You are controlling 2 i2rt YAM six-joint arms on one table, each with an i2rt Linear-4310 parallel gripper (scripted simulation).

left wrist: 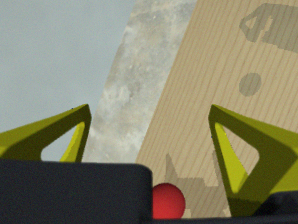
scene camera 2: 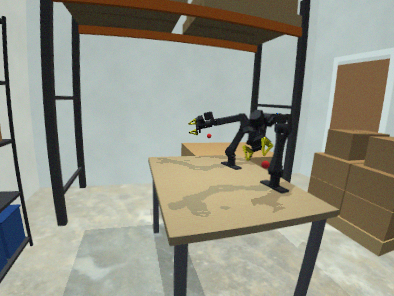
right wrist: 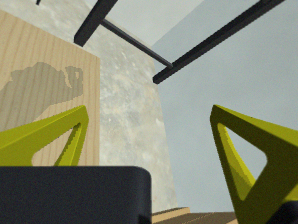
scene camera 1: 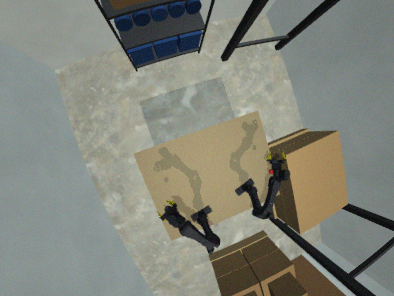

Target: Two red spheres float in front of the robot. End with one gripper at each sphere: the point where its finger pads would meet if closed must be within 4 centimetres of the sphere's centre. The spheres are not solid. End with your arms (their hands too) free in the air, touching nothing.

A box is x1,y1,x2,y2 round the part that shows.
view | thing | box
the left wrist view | left gripper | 0,104,297,223
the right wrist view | right gripper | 0,104,297,223
